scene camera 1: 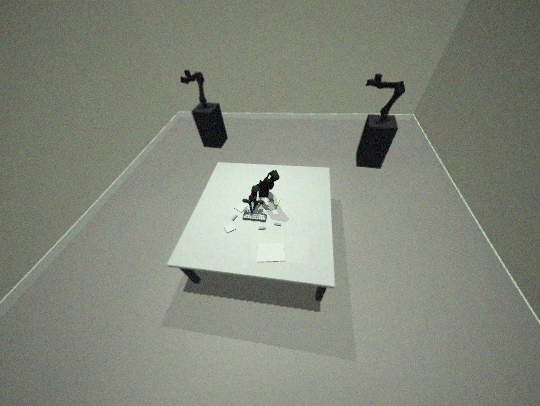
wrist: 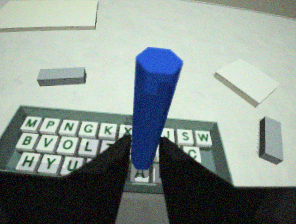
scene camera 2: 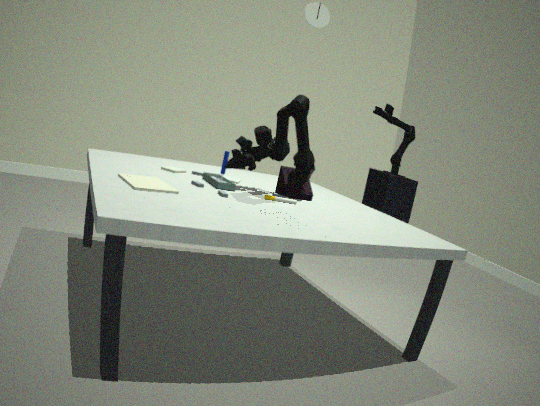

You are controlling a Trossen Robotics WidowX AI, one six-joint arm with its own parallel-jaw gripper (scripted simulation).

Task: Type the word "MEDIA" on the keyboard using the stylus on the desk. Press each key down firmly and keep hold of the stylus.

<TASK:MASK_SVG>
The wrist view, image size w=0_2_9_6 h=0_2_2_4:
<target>my gripper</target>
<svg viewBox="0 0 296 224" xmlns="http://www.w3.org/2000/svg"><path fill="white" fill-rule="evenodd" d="M161 137L159 142L159 169L169 224L296 224L296 187L233 186L208 170L167 137ZM131 135L125 134L105 149L105 151L102 151L92 160L85 163L85 165L78 167L66 176L53 177L0 171L0 224L116 224L115 220L129 167Z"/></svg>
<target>blue stylus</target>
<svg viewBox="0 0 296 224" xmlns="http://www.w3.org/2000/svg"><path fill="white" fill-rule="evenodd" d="M171 49L148 47L137 55L135 59L131 162L135 169L138 169L140 172L149 169L154 161L184 62Z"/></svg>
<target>grey block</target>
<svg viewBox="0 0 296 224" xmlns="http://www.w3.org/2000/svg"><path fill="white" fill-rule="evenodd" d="M86 72L84 67L40 69L36 81L40 86L85 84Z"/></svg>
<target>grey block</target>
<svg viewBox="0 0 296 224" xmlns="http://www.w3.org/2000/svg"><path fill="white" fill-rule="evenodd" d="M264 116L260 121L259 158L277 165L284 160L281 122Z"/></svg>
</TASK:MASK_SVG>
